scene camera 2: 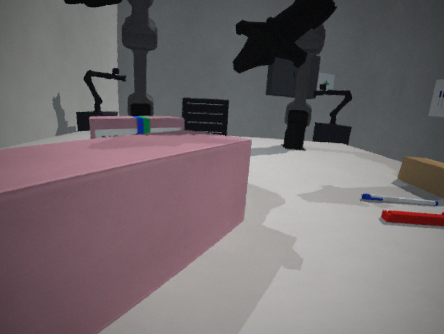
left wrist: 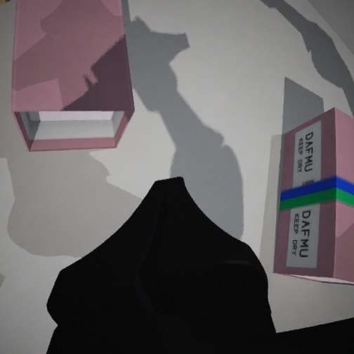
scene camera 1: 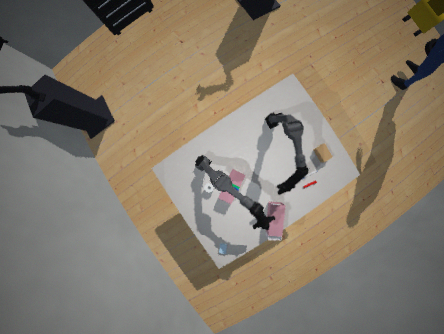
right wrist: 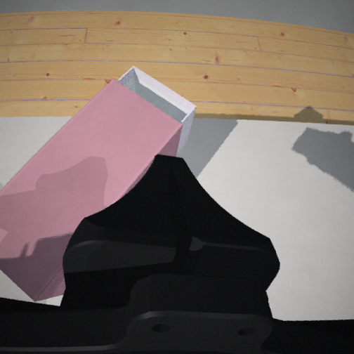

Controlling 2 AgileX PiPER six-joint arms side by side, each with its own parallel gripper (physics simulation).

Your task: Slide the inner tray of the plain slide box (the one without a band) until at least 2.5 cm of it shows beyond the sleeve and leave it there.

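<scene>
The plain box's pink sleeve (scene camera 1: 276, 220) (scene camera 2: 165, 225) (left wrist: 70, 50) (right wrist: 110, 145) lies at the table's front edge. Its white tray (scene camera 1: 275, 238) (right wrist: 167, 92) shows beyond the sleeve's far end in the right wrist view, over the table edge. In the left wrist view the sleeve's near end is open, with the tray recessed inside. The pink banded box (scene camera 1: 236, 177) (scene camera 2: 110, 121) (left wrist: 345, 145) lies apart. My left gripper (scene camera 1: 280, 190) (scene camera 2: 241, 64) (left wrist: 172, 195) is shut and empty, above the table. My right gripper (scene camera 1: 264, 223) (right wrist: 166, 173) is shut and empty, above the table beside the sleeve.
On the white table (scene camera 1: 235, 135) are a tan block (scene camera 1: 322, 153) (scene camera 2: 422, 175), a blue-capped pen (scene camera 2: 400, 200), a red object (scene camera 1: 310, 184) (scene camera 2: 415, 218), a small white ring-like object (scene camera 1: 209, 188) and a light-blue block (scene camera 1: 222, 249). The wooden floor (right wrist: 200, 55) lies beyond the edge.
</scene>
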